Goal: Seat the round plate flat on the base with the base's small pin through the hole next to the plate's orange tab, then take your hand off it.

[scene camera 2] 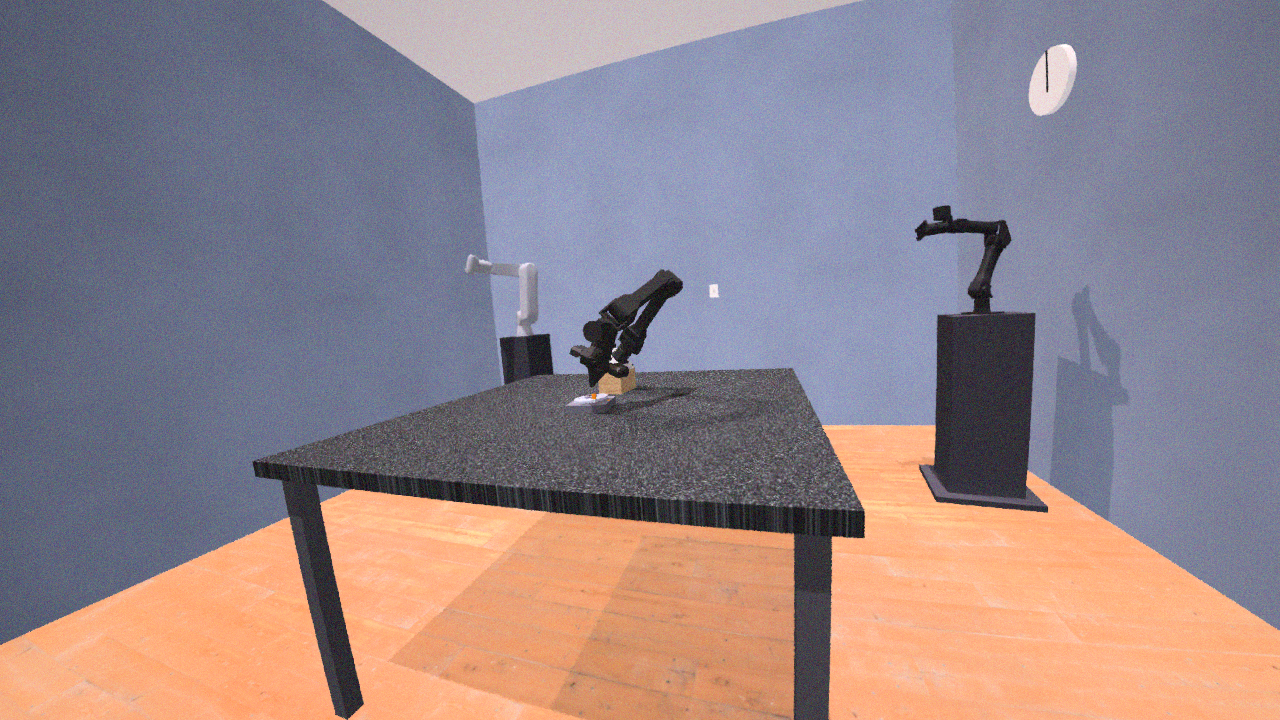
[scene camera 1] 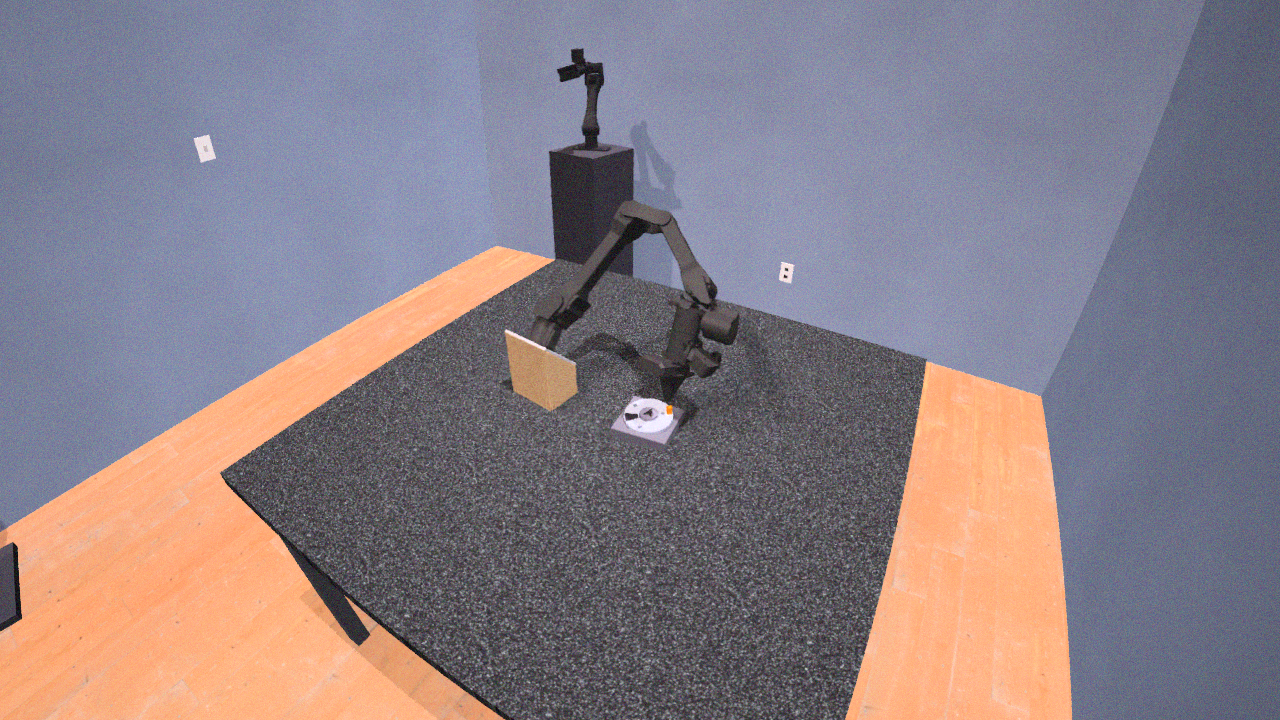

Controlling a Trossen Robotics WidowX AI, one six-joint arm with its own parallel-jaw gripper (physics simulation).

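Frame: origin at the arm's base, x left, y back, z up, level; metres.
Where they show: gripper, between the fingertips: (scene camera 2: 591, 387) (scene camera 1: 667, 400); arm's base, origin of its link: (scene camera 2: 619, 357) (scene camera 1: 538, 345).
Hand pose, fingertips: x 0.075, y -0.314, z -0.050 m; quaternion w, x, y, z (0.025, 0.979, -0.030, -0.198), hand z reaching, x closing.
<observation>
Things, the pixels of their top centre, and the offset from my fingertips. Level surfaces: height alone.
- white round plate, centre of its top: (scene camera 1: 648, 408) (scene camera 2: 590, 391) dx -0.025, dy +0.031, dz -0.020 m
- grey square base, centre of its top: (scene camera 1: 648, 412) (scene camera 2: 590, 395) dx -0.025, dy +0.030, dz -0.033 m
- dark speckled table, height of its surface: dz -0.074 m
The white round plate (scene camera 1: 658, 421) (scene camera 2: 583, 399) lies on the grey square base (scene camera 1: 640, 437) (scene camera 2: 589, 408). Its orange tab (scene camera 1: 669, 409) (scene camera 2: 593, 395) is at the plate's right back side in the scene camera 1 view. A dark mark and a dark centre piece show on top of the plate. The small pin and the hole by the tab are too small to tell, and so is whether the plate lies fully flat. My gripper (scene camera 1: 667, 399) (scene camera 2: 592, 385) is shut and holds nothing. It points down, with its fingertips at or just above the plate's edge behind the orange tab.
A light wooden block (scene camera 1: 541, 374) (scene camera 2: 617, 380) with a white top edge stands on the dark speckled table (scene camera 1: 572, 537) (scene camera 2: 537, 456), left of the base and by my arm's foot. Other arms stand on dark pedestals (scene camera 1: 590, 205) (scene camera 2: 984, 402) (scene camera 2: 526, 356) off the table.
</observation>
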